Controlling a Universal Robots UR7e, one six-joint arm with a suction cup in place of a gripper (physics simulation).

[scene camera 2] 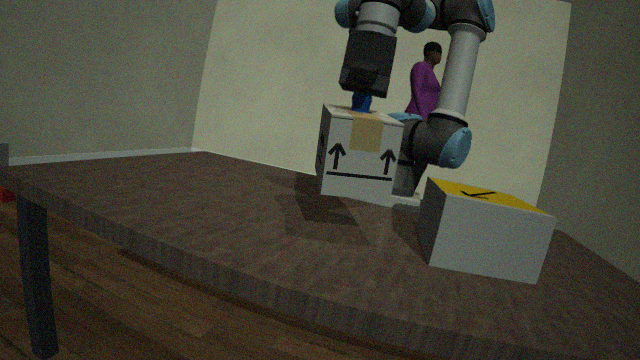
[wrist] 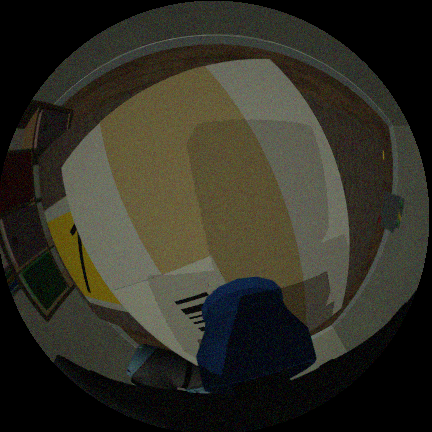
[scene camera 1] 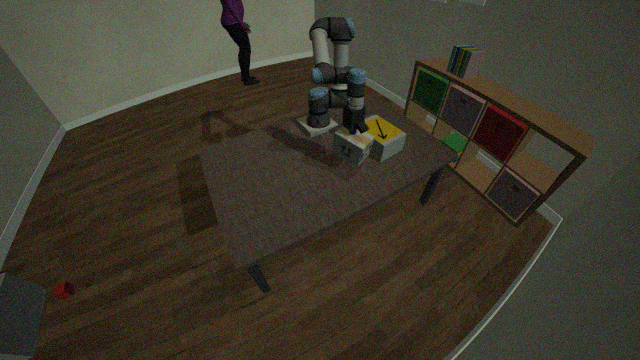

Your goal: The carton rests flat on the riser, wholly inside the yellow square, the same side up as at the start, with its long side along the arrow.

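The white carton (scene camera 1: 346, 147) (scene camera 2: 358, 160) (wrist: 165, 175) with tan tape on top hangs above the table, apart from its shadow. Its printed arrows point up. My suction gripper (scene camera 1: 354, 131) (scene camera 2: 361, 102) (wrist: 255, 330) has its blue cup against the carton's top and holds it. The white riser (scene camera 1: 393, 149) (scene camera 2: 490, 240) stands on the table, right of the carton in both scene views. The yellow square (scene camera 1: 396, 132) (scene camera 2: 517, 203) (wrist: 62, 237) covers most of the riser's top and bears a black arrow (scene camera 1: 381, 129) (scene camera 2: 477, 194) (wrist: 83, 260). The carton's underside is hidden.
The brown table (scene camera 1: 280, 190) (scene camera 2: 200, 225) carries the riser and the arm's base (scene camera 1: 318, 127). A shelf unit (scene camera 1: 505, 107) with coloured bins stands beyond the table on the right. A person (scene camera 1: 242, 40) (scene camera 2: 424, 90) in purple stands behind. A red object (scene camera 1: 64, 290) lies on the floor.
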